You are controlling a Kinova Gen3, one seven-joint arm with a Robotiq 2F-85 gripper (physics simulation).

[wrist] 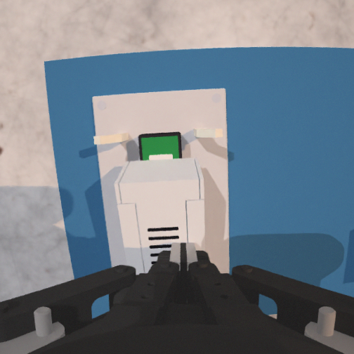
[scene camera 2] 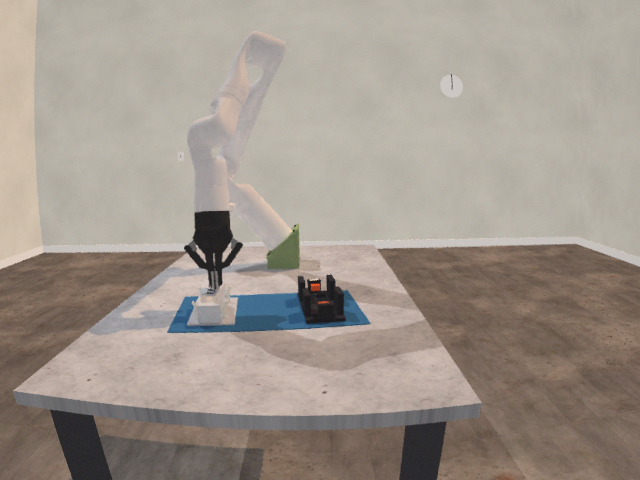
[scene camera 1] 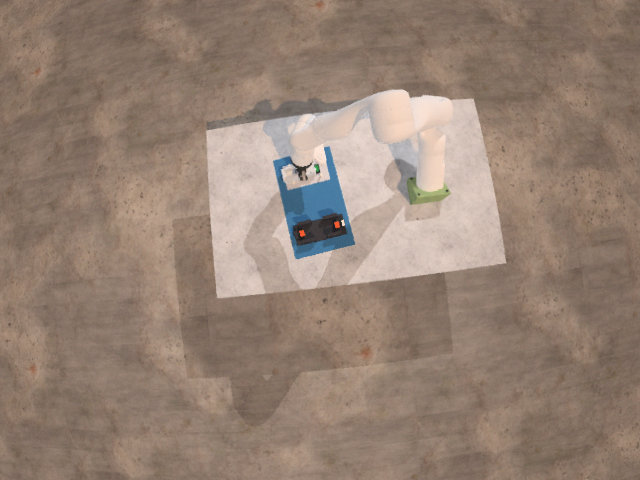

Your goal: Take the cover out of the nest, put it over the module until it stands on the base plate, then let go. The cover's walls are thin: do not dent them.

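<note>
The white cover (scene camera 2: 209, 312) (wrist: 160, 187) is upright over the module on the white base plate (scene camera 2: 232, 316) (wrist: 160, 110). No gap shows under its near end in the second scene view; its far walls are hidden. A green, black-rimmed part of the module (scene camera 1: 316, 168) (wrist: 161, 146) shows beyond the cover's end. My gripper (scene camera 2: 213, 288) (wrist: 182, 258) is shut with nothing between its fingers. Its tips are at the cover's top, near the black slots; whether they touch is hard to tell. The black nest (scene camera 1: 319, 229) (scene camera 2: 324, 311), with orange pads, holds no cover.
Two pale posts (wrist: 111, 138) (wrist: 208, 133) stand on the base plate, either side of the green part. A blue mat (scene camera 1: 315, 200) (scene camera 2: 266, 312) lies under plate and nest. The arm's green mount (scene camera 1: 428, 195) (scene camera 2: 286, 254) stands farther back on the table.
</note>
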